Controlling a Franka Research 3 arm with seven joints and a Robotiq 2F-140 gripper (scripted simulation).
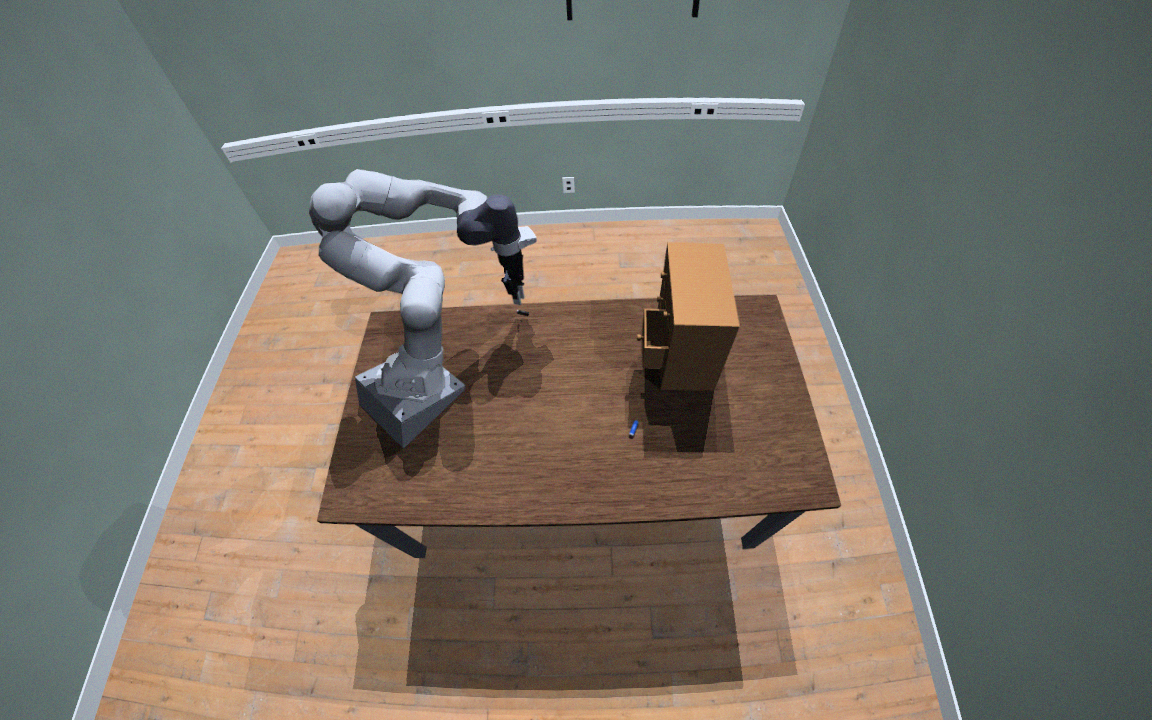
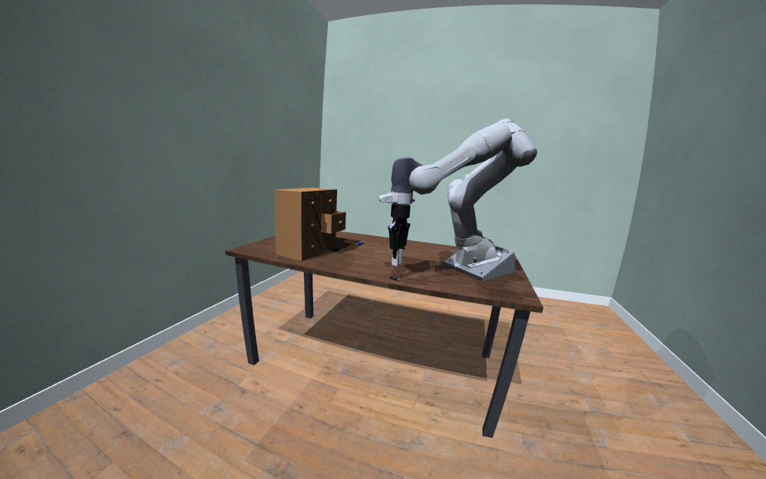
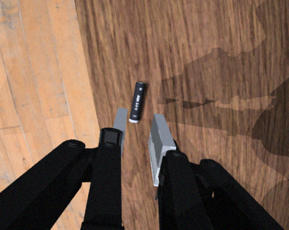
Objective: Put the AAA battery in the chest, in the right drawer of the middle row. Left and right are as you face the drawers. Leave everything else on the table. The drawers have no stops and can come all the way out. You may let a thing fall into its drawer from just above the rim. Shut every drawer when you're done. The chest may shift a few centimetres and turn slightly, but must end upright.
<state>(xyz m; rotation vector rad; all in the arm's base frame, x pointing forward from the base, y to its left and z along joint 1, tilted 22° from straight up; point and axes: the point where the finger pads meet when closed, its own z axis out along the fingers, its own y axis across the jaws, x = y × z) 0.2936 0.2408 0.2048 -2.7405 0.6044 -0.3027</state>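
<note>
The AAA battery is 100 mm below my hand. Round my hand: small blue cylinder: 500 mm to the right, 330 mm ahead, 90 mm below.
</note>
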